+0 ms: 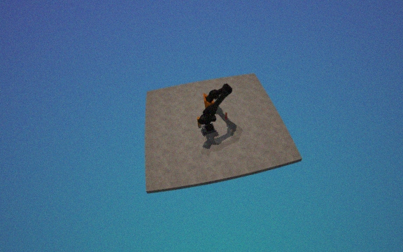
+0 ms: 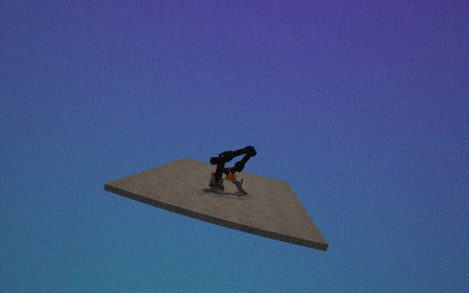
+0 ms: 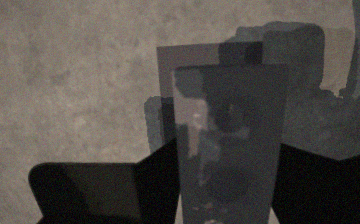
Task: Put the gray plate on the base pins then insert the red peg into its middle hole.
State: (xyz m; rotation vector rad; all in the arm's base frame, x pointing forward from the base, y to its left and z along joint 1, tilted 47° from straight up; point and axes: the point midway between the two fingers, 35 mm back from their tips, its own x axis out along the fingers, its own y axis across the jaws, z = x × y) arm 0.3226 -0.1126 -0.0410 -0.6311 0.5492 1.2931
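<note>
Right now the gray plate is 2 cm above my gripper tip. Round my gripper tip: base: 2 cm below; then orange peg: 11 cm behind, 5 cm to the right, 1 cm above; then red peg: 20 cm to the left, 8 cm behind, 1 cm above.
</note>
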